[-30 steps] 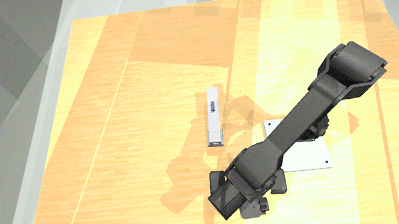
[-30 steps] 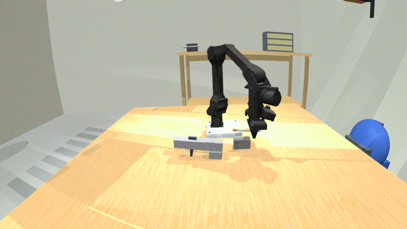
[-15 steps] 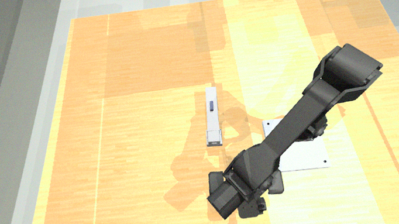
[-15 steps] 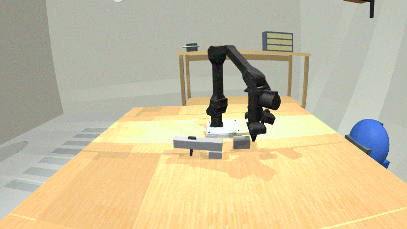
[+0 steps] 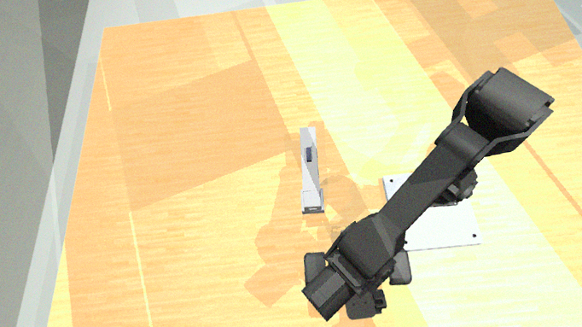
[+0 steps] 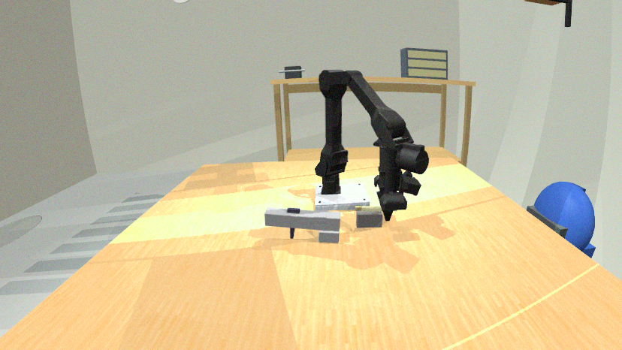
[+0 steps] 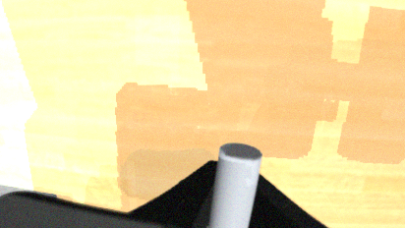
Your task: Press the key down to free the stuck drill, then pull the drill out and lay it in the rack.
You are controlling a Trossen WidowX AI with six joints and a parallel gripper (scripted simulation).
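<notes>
The drill is 4 cm to the right of my gripper tip and 3 cm above it. Round my gripper tip: grey rack: 5 cm to the right, 1 cm above; dark key: 25 cm to the right, 7 cm ahead, 4 cm above; grey housing: 22 cm to the right, 7 cm ahead, 3 cm above.
</notes>
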